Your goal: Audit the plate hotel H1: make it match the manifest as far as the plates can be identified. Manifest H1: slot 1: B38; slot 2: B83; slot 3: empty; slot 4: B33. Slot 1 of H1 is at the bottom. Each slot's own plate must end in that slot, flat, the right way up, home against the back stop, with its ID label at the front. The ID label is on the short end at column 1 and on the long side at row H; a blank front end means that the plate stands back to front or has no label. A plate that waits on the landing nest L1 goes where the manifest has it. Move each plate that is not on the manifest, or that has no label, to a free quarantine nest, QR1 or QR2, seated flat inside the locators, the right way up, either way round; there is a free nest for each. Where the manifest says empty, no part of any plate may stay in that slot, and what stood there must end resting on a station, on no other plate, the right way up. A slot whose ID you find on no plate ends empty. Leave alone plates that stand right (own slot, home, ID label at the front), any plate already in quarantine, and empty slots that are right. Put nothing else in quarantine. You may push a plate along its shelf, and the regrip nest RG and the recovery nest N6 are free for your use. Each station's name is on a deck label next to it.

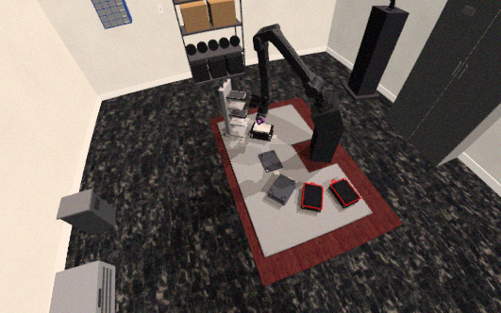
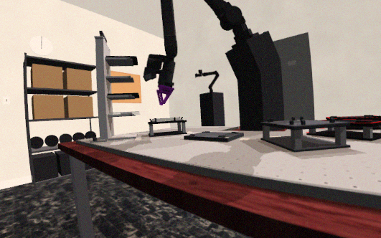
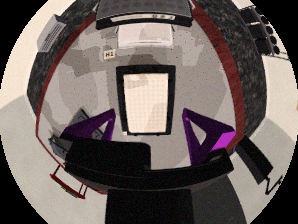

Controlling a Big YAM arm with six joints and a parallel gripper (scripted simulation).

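My gripper is now 1 cm past the white plate, 1 cm to the right of it and 8 cm above it. Also, from my hand: dark plate: 15 cm ahead, 7 cm to the right, 19 cm above.
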